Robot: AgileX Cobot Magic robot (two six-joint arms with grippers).
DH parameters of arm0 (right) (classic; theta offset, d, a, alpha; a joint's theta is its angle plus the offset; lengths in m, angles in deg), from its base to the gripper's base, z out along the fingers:
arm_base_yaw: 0 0.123 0 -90
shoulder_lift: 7.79 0 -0.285 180
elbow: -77.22 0 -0.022 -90
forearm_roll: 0 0.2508 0 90
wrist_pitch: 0 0 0.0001 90
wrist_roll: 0 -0.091 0 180
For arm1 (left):
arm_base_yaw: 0 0.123 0 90
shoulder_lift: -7.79 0 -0.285 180
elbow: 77.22 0 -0.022 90
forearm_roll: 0 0.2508 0 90
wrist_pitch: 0 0 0.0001 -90
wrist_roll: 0 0.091 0 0
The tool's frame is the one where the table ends.
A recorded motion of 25 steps. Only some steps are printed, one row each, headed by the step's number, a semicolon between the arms.
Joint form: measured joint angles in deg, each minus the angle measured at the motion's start. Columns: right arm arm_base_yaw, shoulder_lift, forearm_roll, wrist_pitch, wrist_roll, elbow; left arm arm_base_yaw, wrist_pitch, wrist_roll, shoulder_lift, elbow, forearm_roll.
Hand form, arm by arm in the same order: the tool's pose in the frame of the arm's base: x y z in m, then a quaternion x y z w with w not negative. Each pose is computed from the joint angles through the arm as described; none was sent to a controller.
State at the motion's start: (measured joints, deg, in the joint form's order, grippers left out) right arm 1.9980 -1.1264 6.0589 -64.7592 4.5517 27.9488; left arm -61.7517 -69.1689 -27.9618 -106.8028 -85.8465 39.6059
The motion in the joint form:
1: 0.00 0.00 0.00 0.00 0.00 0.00; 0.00 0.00 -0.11 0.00 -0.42 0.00
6: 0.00 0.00 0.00 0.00 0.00 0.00; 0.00 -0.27 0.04 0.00 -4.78 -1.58
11: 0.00 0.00 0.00 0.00 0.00 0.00; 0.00 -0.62 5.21 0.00 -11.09 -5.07
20: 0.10 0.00 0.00 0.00 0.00 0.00; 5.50 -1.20 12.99 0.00 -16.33 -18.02
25: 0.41 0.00 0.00 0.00 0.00 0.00; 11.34 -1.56 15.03 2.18 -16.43 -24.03
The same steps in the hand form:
1: -0.0100 0.0083 0.2686 -0.05363 0.86617 0.04167 0.49511; 0.2275 -0.3088 0.2643 0.37349 0.86892 0.19731 0.25796
6: -0.0100 0.0083 0.2686 -0.05363 0.86617 0.04167 0.49511; 0.2295 -0.3162 0.2830 0.35941 0.87559 0.16773 0.27573
11: -0.0100 0.0083 0.2686 -0.05363 0.86617 0.04167 0.49511; 0.2299 -0.3256 0.3100 0.37668 0.87059 0.12881 0.28914
20: -0.0100 0.0083 0.2686 -0.05439 0.86613 0.04210 0.49507; 0.2486 -0.3153 0.3262 0.37033 0.89425 0.05079 0.24614
25: -0.0100 0.0083 0.2686 -0.05673 0.86598 0.04344 0.49495; 0.2675 -0.2873 0.3387 0.33106 0.91485 0.01523 0.23068

